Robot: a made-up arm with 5 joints.
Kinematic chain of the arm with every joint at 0, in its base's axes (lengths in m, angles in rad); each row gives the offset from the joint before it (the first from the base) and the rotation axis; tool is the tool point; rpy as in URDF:
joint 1: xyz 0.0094 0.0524 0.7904 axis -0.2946 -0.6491 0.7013
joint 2: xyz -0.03 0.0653 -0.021 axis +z
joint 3: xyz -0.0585 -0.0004 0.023 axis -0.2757 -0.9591 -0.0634
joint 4: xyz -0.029 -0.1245 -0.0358 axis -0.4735 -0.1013 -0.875
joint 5: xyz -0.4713 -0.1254 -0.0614 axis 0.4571 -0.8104 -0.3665
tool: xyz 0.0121 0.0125 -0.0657 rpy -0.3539 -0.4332 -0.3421
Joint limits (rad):
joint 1: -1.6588..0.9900
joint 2: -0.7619..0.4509
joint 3: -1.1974..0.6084
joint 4: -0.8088..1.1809
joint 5: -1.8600..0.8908
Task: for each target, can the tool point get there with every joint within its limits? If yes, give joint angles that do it. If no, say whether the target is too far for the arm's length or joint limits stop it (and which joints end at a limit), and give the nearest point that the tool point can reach.
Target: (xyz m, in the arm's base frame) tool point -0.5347 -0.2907 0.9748
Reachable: yes | joints 0.0569 0.0784 -0.8110 -0.0915 -1.1503
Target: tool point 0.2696 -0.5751 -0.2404
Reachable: no: too far | nearest point 0.0228 -0.3326 0.2767 | short by 0.622 m
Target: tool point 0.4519 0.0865 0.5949
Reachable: no: joint limits stop it (at a limit: joint 1, joint 2, joint 4, joint 5) | nearest point 0.4682 0.2801 0.9961 | short by 0.446 m
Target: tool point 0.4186 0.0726 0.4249
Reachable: no: joint limits stop it (at a limit: joint 1, joint 2, joint 3, joint 4) | nearest point 0.1119 -0.1122 0.3311 | short by 0.370 m
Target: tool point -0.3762 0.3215 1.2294
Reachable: yes | joints -1.3710 -0.0507 -0.1842 -0.1929 -0.1773
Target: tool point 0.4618 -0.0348 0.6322
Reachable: no: joint limits stop it (at a limit: joint 1, joint 2, joint 3, joint 4) | nearest point 0.3894 -0.3366 0.7700 | short by 0.340 m
